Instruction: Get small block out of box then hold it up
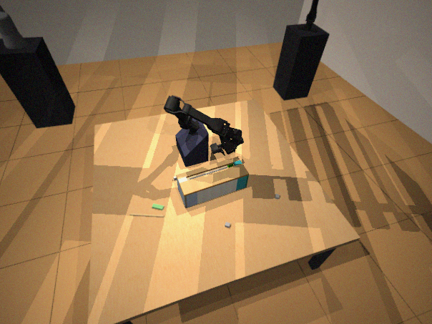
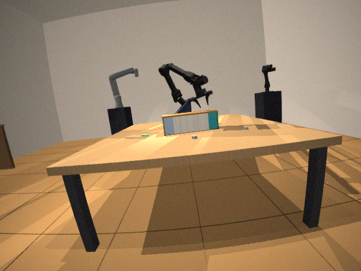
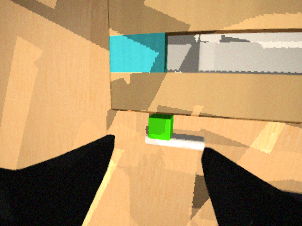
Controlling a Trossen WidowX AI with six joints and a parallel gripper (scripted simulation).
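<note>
My gripper tip is 140 mm above the small green block, 40 mm past it and 20 mm to the right of it. From my gripper tip the other things lie so: long box (130 mm to the right, 90 mm below, 70 mm ahead); then thin stick (520 mm to the right, 190 mm ahead, 150 mm below).
</note>
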